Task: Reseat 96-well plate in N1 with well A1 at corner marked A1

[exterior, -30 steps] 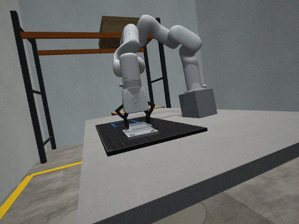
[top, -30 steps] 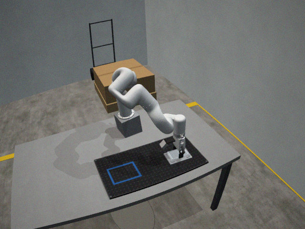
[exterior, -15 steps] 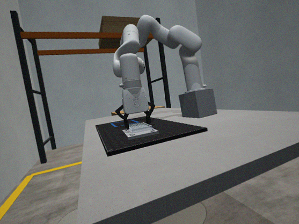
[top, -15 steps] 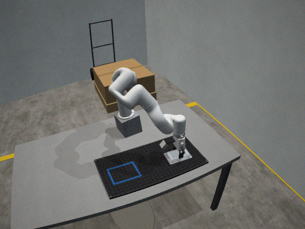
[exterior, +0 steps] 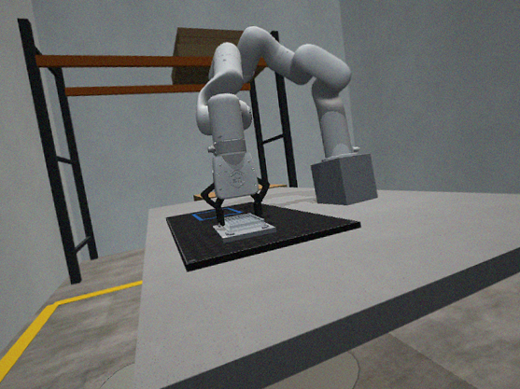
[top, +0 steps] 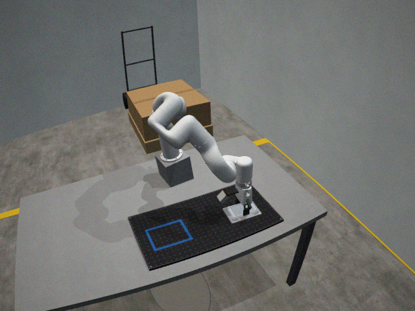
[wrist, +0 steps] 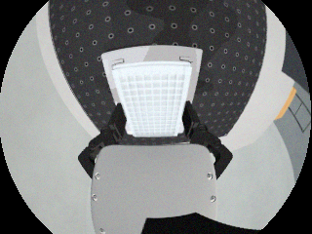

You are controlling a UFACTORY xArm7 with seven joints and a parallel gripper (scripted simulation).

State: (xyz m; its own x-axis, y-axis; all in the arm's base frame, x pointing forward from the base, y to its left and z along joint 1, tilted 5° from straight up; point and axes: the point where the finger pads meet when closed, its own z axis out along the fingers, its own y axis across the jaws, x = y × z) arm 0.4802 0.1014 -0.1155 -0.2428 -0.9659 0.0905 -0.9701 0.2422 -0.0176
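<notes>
The white 96-well plate lies 10 mm below my hand. The rest, counted from my hand: plate nest N1: 30 mm below.
</notes>
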